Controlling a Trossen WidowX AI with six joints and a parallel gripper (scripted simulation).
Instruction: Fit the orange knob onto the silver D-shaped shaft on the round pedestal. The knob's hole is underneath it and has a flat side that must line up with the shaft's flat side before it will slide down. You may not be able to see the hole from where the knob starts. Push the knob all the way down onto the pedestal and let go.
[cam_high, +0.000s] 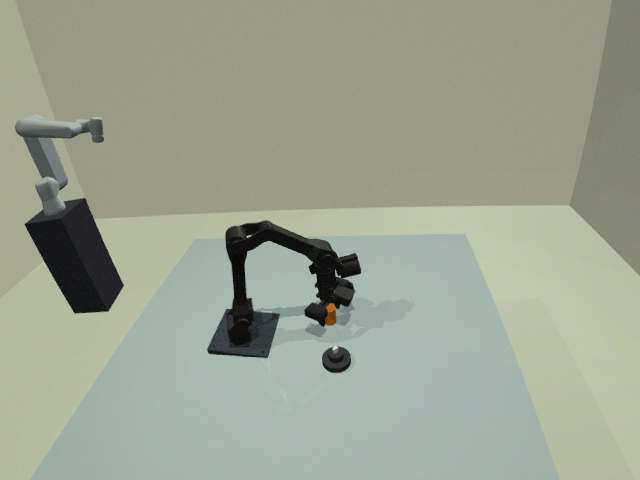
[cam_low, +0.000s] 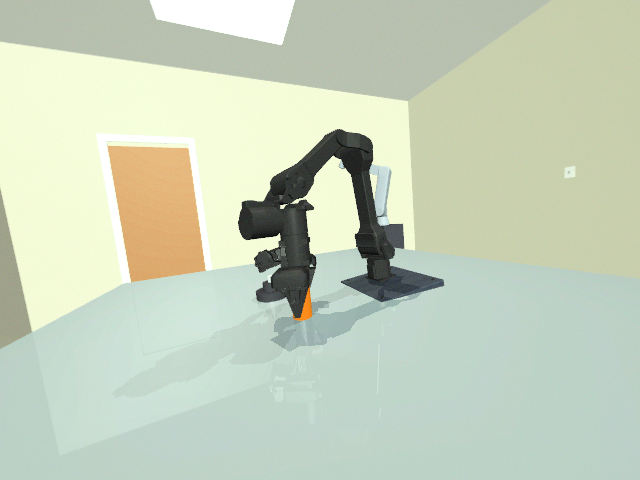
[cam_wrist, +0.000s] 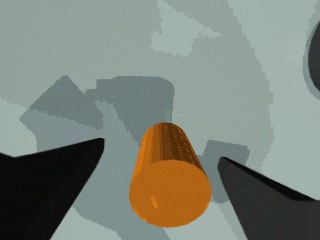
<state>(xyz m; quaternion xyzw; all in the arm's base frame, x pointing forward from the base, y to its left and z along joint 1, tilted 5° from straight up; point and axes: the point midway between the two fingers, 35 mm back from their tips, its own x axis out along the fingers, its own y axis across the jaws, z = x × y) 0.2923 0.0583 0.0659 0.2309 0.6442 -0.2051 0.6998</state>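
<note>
The round pedestal is 17 cm to the right of my gripper tip and 1 cm above it. Also, from my gripper tip: orange knob (3 cm above).
</note>
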